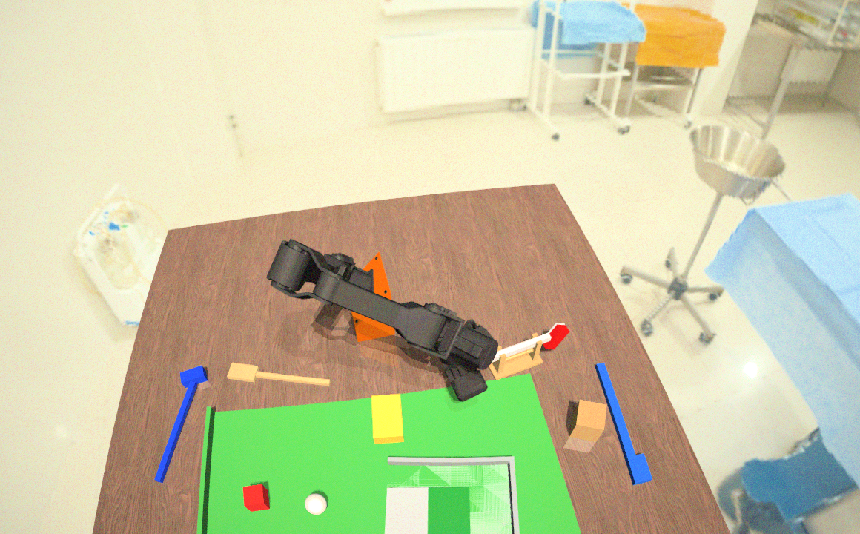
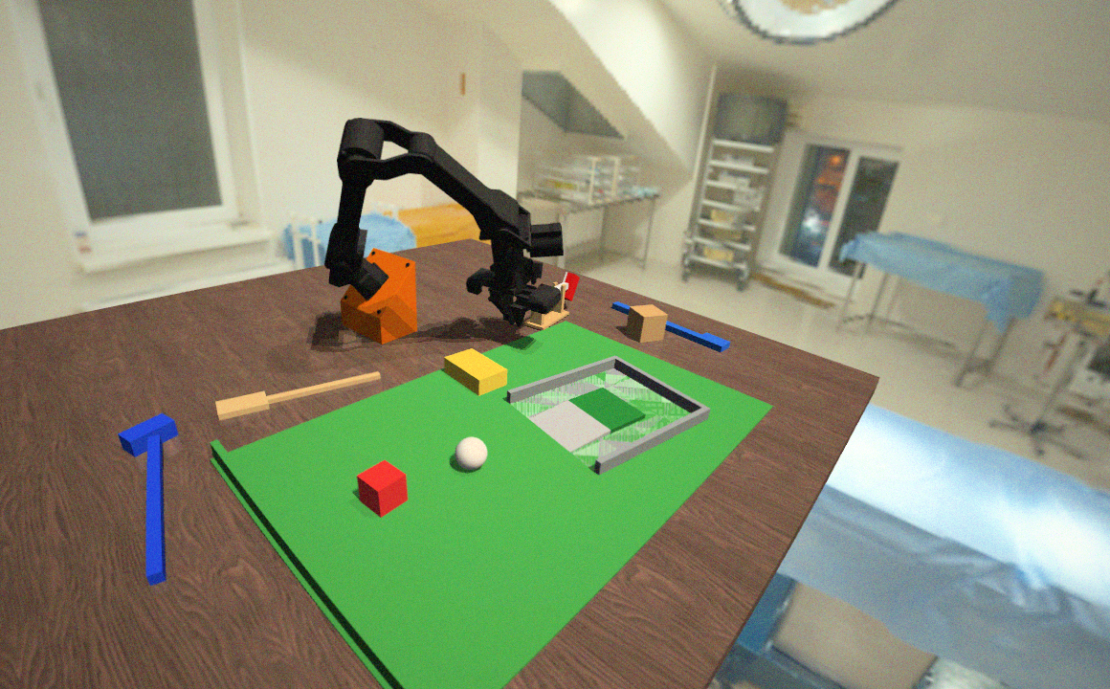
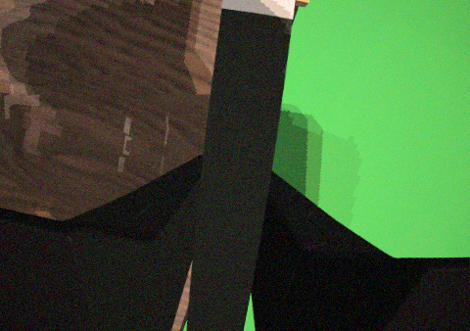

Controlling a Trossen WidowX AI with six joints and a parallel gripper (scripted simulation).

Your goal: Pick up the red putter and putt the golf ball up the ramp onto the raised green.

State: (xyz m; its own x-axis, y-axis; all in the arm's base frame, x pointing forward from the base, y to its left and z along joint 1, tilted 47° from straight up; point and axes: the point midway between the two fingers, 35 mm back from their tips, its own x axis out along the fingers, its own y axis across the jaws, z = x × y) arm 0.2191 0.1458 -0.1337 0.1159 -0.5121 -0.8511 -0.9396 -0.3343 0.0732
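The yellow block is 170 mm to the right of my gripper tip, 90 mm ahead of it and 20 mm below it. The rest, counted from my gripper tip: green mat (270 mm ahead, 190 mm to the right, 30 mm below); then tan block (250 mm to the left, 140 mm ahead); then red putter (110 mm to the left, 40 mm behind, 30 mm above).
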